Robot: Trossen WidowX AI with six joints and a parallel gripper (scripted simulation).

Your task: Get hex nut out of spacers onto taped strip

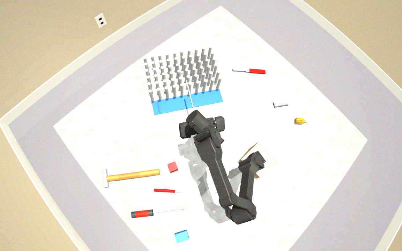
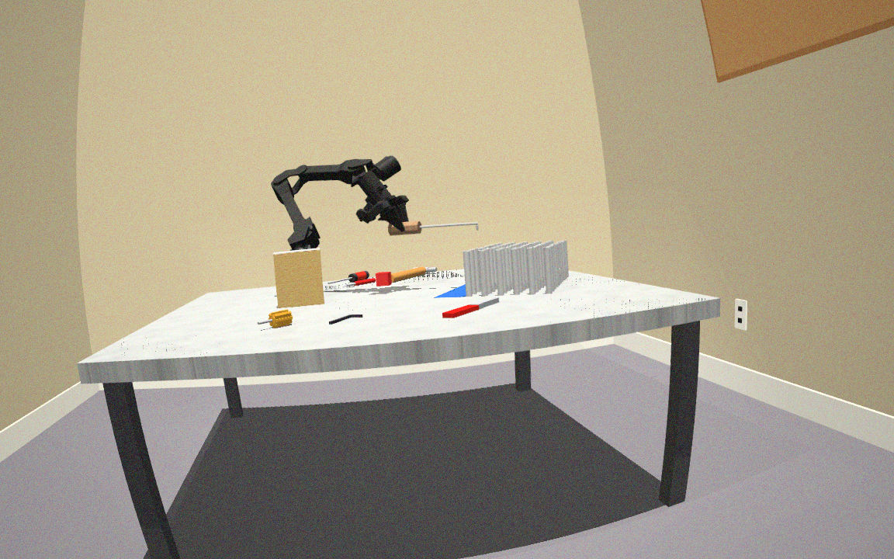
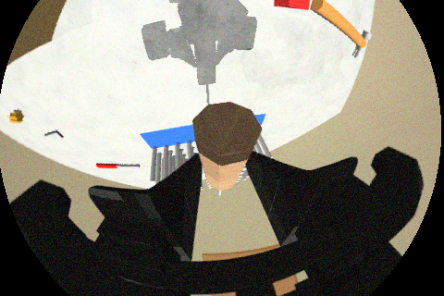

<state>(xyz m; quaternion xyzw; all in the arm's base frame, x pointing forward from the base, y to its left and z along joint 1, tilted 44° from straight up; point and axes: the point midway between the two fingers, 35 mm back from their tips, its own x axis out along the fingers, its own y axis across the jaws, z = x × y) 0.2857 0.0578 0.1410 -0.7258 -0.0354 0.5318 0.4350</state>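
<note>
My gripper tip is 160 mm short of the blue taped strip, 70 mm to the left of it and 170 mm above it. Round my gripper tip: red block (80 mm behind, 190 mm to the left, 150 mm below); then hook tool (90 mm ahead, 40 mm to the right); then red-handled tool (110 mm ahead, 480 mm to the right, 170 mm below).
</note>
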